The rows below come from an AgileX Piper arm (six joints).
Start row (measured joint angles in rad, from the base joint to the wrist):
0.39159, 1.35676, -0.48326, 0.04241, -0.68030, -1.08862
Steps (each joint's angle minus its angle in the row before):
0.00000, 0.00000, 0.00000, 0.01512, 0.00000, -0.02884
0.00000, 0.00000, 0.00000, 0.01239, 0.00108, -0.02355
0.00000, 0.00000, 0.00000, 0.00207, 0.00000, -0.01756
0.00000, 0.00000, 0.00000, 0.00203, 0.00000, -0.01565
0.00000, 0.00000, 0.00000, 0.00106, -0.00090, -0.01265
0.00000, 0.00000, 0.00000, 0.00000, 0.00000, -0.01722
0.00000, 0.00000, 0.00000, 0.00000, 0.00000, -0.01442
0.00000, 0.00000, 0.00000, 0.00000, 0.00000, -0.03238
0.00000, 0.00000, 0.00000, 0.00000, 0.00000, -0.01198
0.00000, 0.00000, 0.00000, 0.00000, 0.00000, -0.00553
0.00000, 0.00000, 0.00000, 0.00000, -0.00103, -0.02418
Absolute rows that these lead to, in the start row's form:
0.39159, 1.35676, -0.48326, 0.05753, -0.68030, -1.11746
0.39159, 1.35676, -0.48326, 0.06992, -0.67922, -1.14101
0.39159, 1.35676, -0.48326, 0.07199, -0.67922, -1.15857
0.39159, 1.35676, -0.48326, 0.07402, -0.67922, -1.17422
0.39159, 1.35676, -0.48326, 0.07508, -0.68012, -1.18687
0.39159, 1.35676, -0.48326, 0.07508, -0.68012, -1.20409
0.39159, 1.35676, -0.48326, 0.07508, -0.68012, -1.21851
0.39159, 1.35676, -0.48326, 0.07508, -0.68012, -1.25089
0.39159, 1.35676, -0.48326, 0.07508, -0.68012, -1.26287
0.39159, 1.35676, -0.48326, 0.07508, -0.68012, -1.26840
0.39159, 1.35676, -0.48326, 0.07508, -0.68115, -1.29258

